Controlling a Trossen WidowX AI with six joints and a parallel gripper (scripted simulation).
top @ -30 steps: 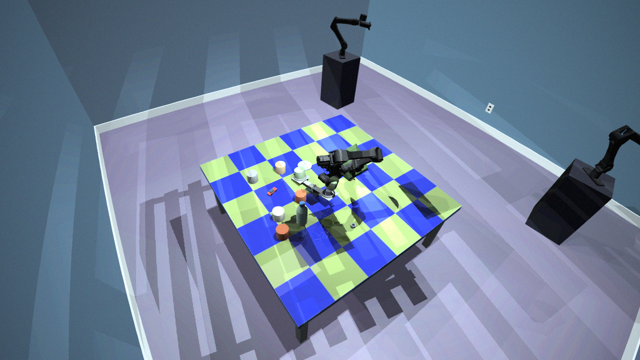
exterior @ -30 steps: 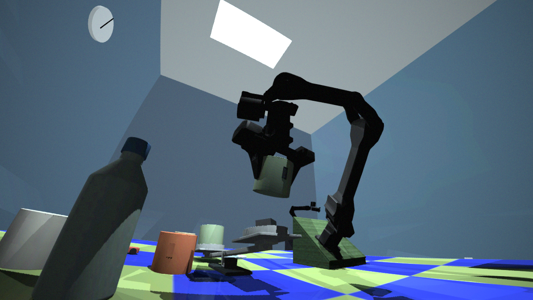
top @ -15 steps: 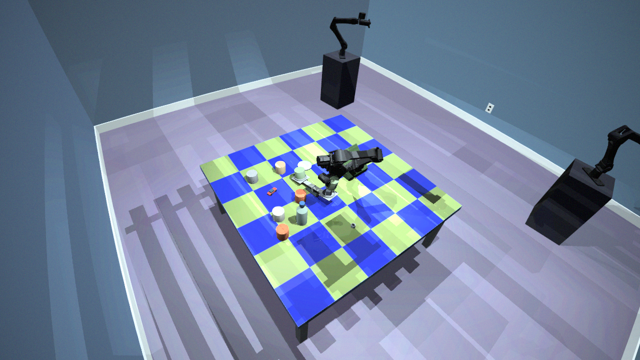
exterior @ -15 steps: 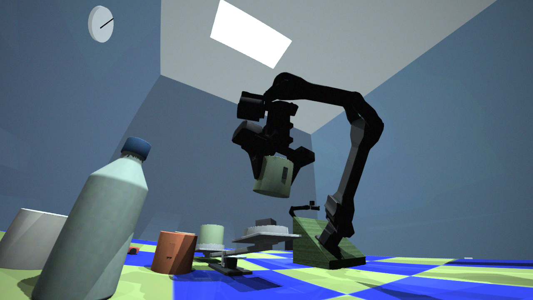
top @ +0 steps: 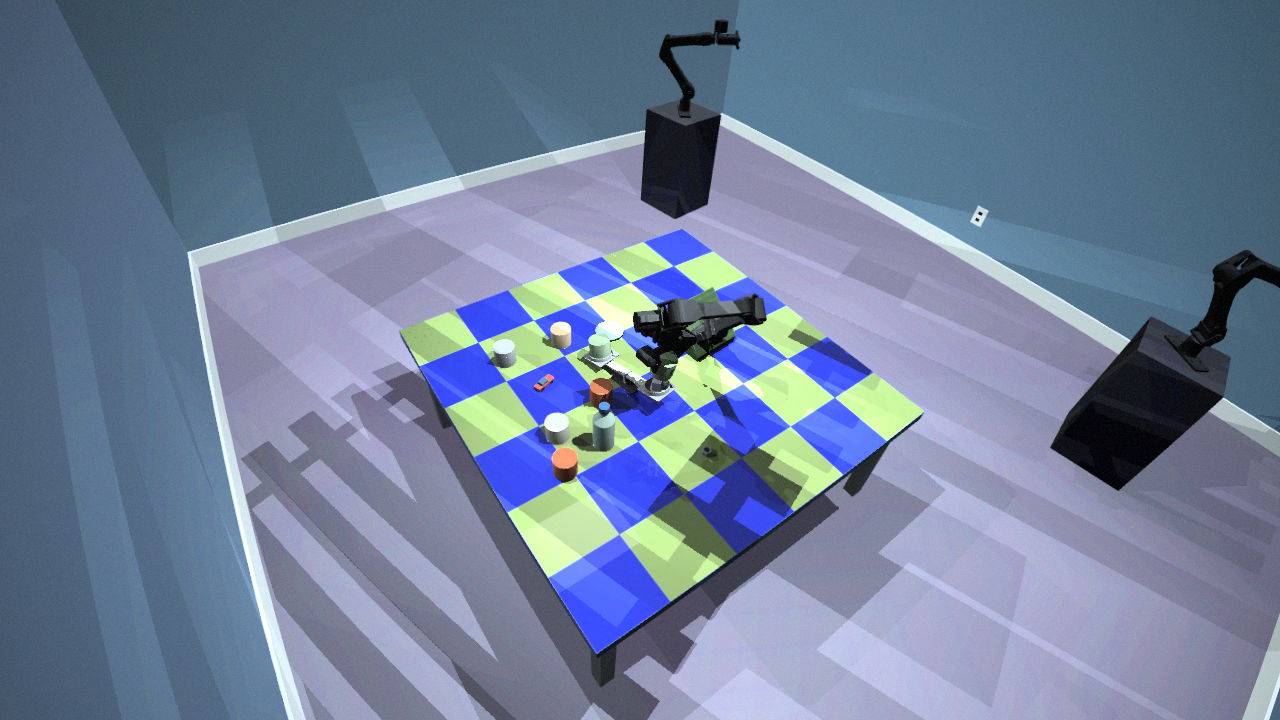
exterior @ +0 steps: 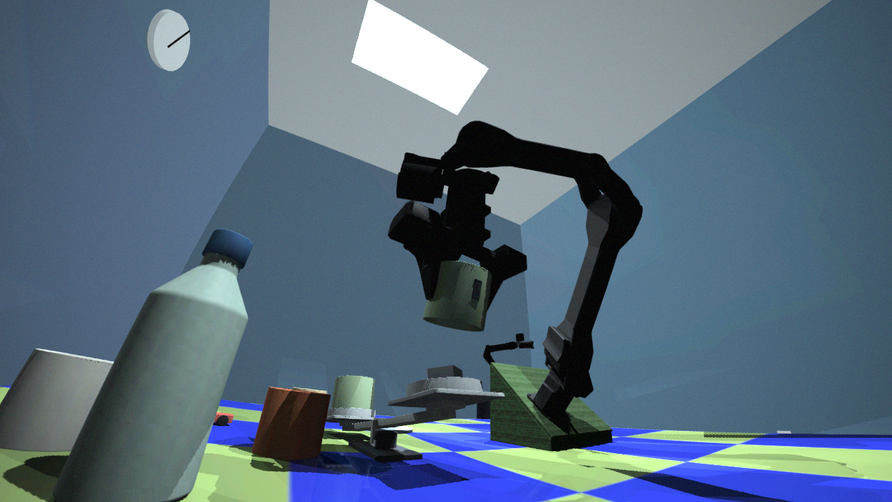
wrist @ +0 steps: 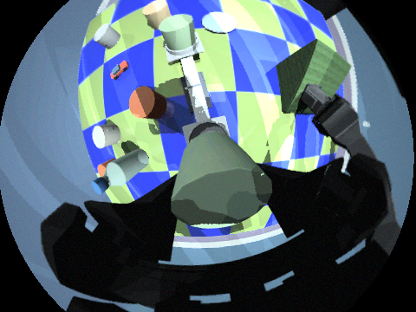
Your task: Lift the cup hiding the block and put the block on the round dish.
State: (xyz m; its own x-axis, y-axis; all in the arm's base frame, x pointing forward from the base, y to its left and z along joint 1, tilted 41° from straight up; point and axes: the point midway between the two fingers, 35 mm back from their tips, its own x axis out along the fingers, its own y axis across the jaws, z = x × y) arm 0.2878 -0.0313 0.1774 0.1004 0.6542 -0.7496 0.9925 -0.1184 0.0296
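My gripper tip is now 1 cm to the left of the grey block and 8 cm above it. Round my gripper tip: grey-green cup (2 cm to the left, 1 cm above); nut (2 cm ahead, 22 cm to the left, 16 cm below); white cylinder (30 cm ahead, 12 cm to the right, 13 cm below).
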